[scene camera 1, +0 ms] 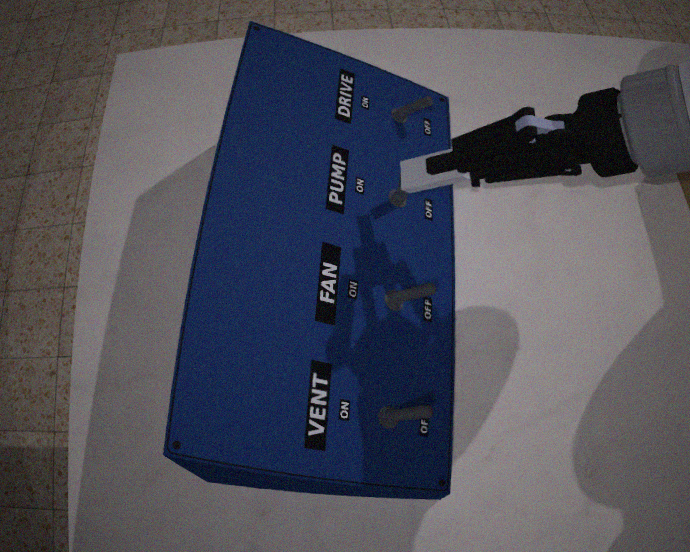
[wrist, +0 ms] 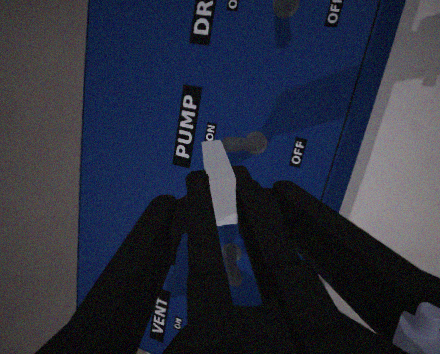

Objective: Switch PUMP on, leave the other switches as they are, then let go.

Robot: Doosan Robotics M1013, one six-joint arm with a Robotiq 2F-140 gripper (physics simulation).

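Places are measured from the arm's base along level axes (x ahead, y right, z down), in centimetres.
Pixels of known places: gripper, fingertip midpoint: (scene camera 1: 405, 177) (wrist: 212, 158).
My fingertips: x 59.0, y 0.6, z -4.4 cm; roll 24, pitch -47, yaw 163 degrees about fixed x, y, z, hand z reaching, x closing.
For each thing: its top centre in the pictures, then the offset to it from my fingertips. "pt": a spot on its surface instead. Level surfaces: height alone.
- PUMP switch at a spot on its surface: (wrist: 242, 144) (scene camera 1: 410, 180) pt dz +2.5, dx -0.9, dy +1.3 cm
- DRIVE switch at a spot on its surface: (scene camera 1: 415, 108) pt dz +3.7, dx -2.6, dy +12.5 cm
- FAN switch at a spot on its surface: (scene camera 1: 413, 295) pt dz +3.5, dx -0.4, dy -11.3 cm
- VENT switch at a spot on its surface: (scene camera 1: 408, 413) pt dz +3.3, dx +0.8, dy -22.9 cm
- pale table at its surface level: dz +15.2 cm
The PUMP switch (scene camera 1: 397, 198) (wrist: 242, 144) is on the blue panel. In the wrist view its grey lever leans from its round base toward the ON label; in the scene view my fingertips hide most of the lever. My gripper (scene camera 1: 407, 175) (wrist: 212, 158) is shut and empty. Its pale fingertips are over the panel at the PUMP switch, close to the lever's end; whether they touch cannot be told. The DRIVE switch (scene camera 1: 415, 108), FAN switch (scene camera 1: 413, 295) and VENT switch (scene camera 1: 408, 413) have their levers toward OFF.
The blue panel box (scene camera 1: 258, 230) (wrist: 125, 100) stands on a pale table (scene camera 1: 546, 241). DRIVE's lever is on one side of the gripper and FAN's on the other. The arm reaches in from the right in the scene view and casts shadows over FAN and VENT.
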